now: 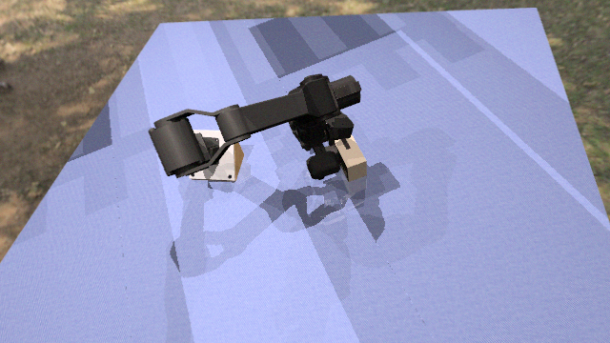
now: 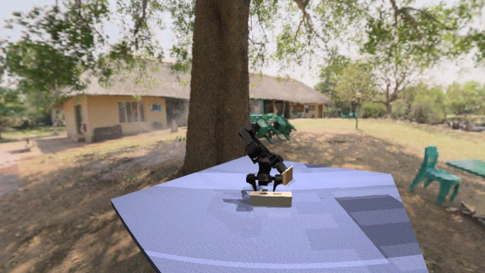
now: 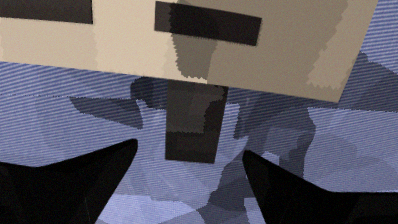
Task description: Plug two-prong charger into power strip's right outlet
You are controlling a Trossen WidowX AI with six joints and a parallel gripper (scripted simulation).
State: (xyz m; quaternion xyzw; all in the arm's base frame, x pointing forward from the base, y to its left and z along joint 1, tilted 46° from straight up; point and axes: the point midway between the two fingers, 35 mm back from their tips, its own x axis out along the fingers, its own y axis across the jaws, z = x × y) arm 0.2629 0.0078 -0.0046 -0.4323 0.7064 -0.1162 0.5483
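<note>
The black two-prong charger is 4 cm ahead of my gripper tip, 3 cm to the left of it and 1 cm above it.
</note>
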